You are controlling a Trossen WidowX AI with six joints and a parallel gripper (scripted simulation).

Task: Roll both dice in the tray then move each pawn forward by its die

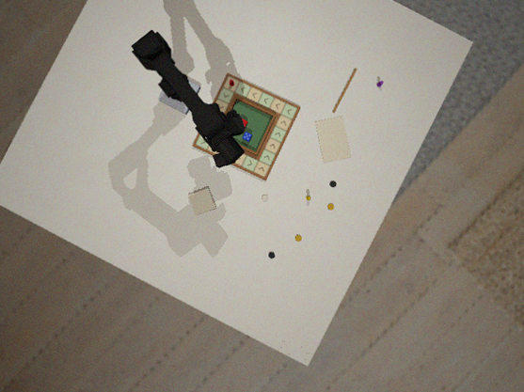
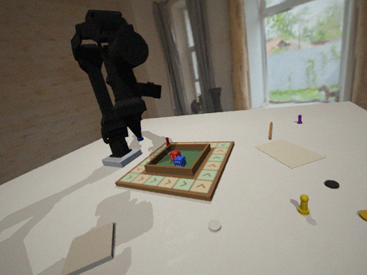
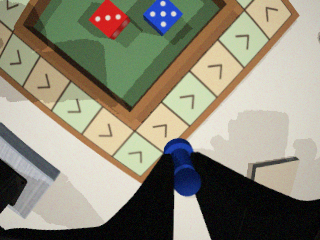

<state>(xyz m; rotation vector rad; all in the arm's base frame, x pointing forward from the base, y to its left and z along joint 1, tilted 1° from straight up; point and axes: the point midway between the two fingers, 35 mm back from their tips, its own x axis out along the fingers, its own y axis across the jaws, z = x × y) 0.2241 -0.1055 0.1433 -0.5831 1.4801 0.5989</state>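
My gripper tip is 12 cm above the green tray, 9 cm to the right of it and 4 cm short of it. Also, from my gripper tip: blue pawn 1 cm above; then red pawn 21 cm to the left, 10 cm below, 7 cm behind; then tile 21 cm to the right, 13 cm below, 2 cm ahead.
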